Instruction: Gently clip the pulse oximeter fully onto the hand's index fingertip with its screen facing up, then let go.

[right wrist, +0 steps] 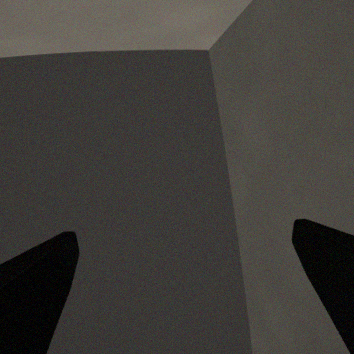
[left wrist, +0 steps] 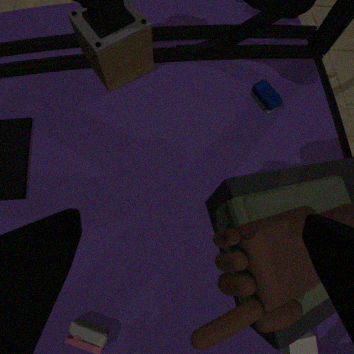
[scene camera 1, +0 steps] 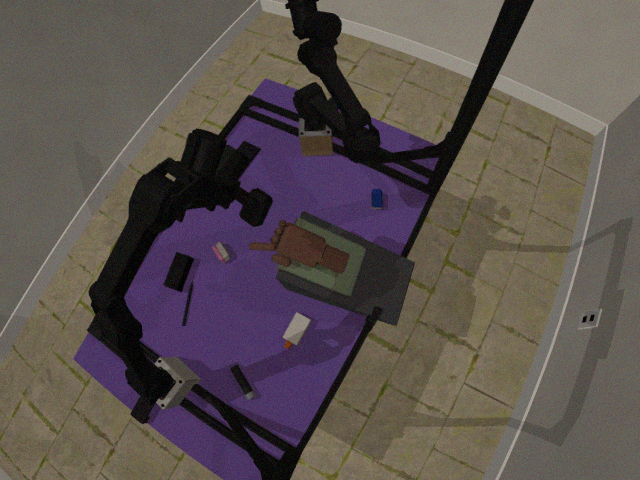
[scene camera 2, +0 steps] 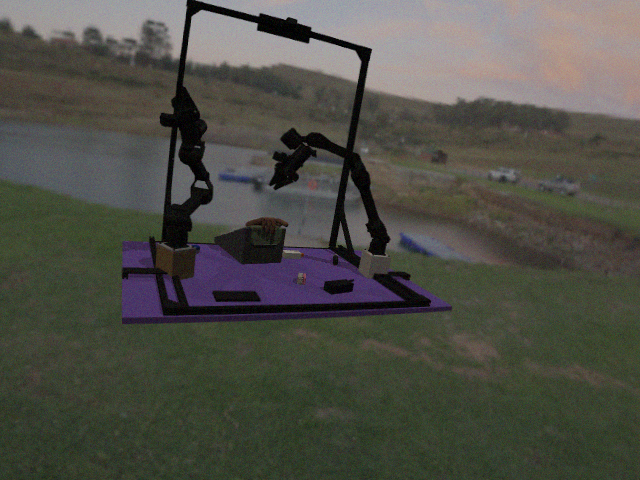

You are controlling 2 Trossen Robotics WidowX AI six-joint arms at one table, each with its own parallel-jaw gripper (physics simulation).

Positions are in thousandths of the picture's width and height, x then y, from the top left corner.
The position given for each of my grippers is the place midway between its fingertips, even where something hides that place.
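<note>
An index finger (left wrist: 648,914) is visible. My left gripper (scene camera 1: 396,391) is open and holds nothing; further views show the left gripper (left wrist: 549,631) and again the left gripper (scene camera 2: 424,391).
My right gripper (scene camera 2: 282,174) is open, likewise holding nothing. The right gripper (right wrist: 527,668) is visible from its wrist too.
</note>
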